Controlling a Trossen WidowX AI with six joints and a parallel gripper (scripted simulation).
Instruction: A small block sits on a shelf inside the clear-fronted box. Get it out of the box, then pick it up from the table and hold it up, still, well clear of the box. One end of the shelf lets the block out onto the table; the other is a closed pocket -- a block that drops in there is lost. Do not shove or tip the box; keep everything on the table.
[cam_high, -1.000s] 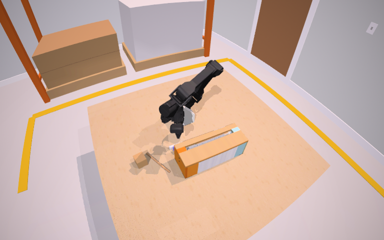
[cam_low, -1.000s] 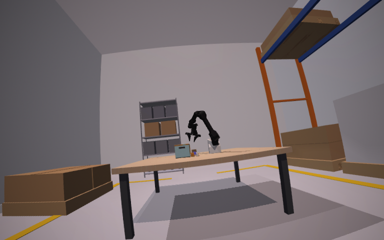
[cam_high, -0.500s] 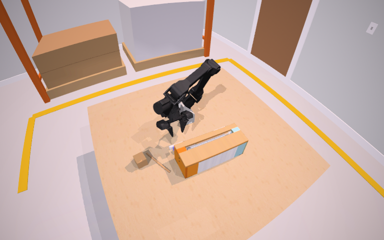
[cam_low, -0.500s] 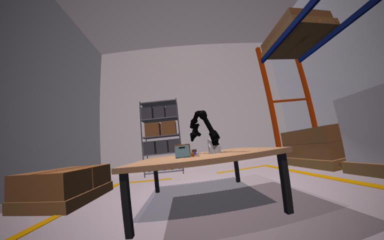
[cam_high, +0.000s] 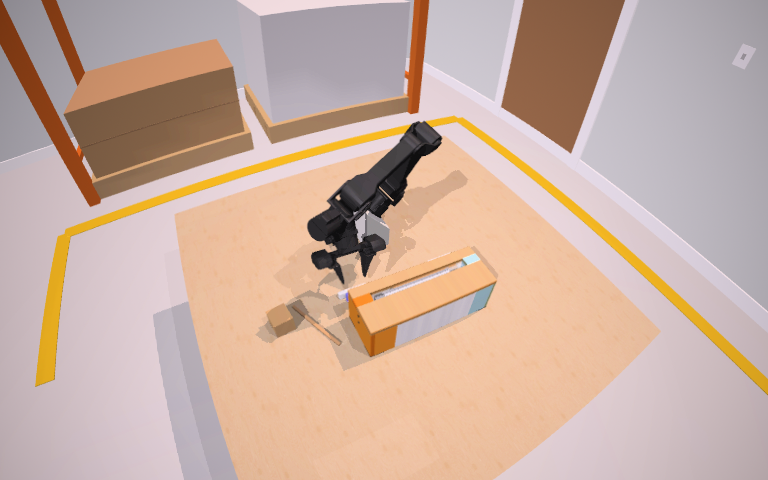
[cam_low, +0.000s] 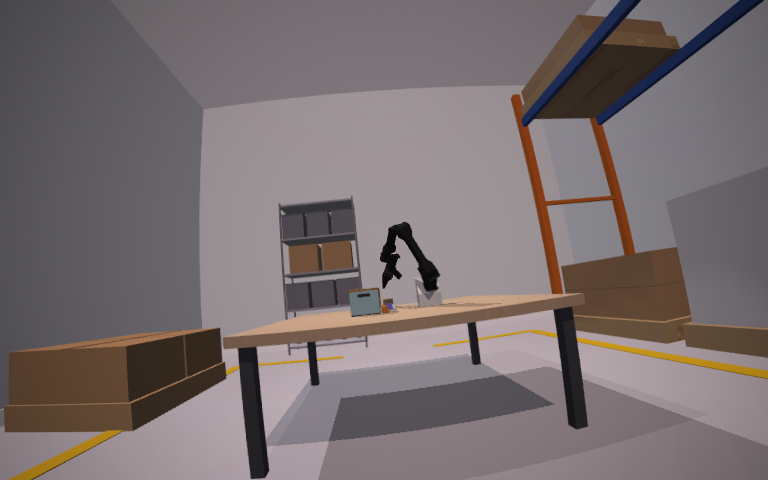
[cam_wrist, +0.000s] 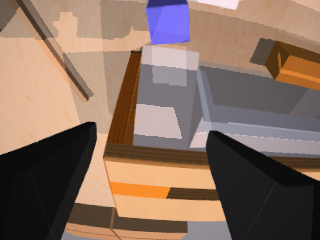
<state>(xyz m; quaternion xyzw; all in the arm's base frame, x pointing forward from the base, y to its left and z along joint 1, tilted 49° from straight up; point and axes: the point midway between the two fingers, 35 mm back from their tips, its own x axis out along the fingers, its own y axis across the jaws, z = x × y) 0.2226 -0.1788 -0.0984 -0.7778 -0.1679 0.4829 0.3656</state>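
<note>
The blue block is 110 mm below my gripper tip, 20 mm behind it and 10 mm to the left of it. From my gripper tip the other things lie so: clear-fronted box 160 mm to the left, 70 mm ahead, 60 mm below; then wooden cube 210 mm to the right, 100 mm below, 40 mm behind; then thin wooden stick 130 mm to the right, 120 mm below.
</note>
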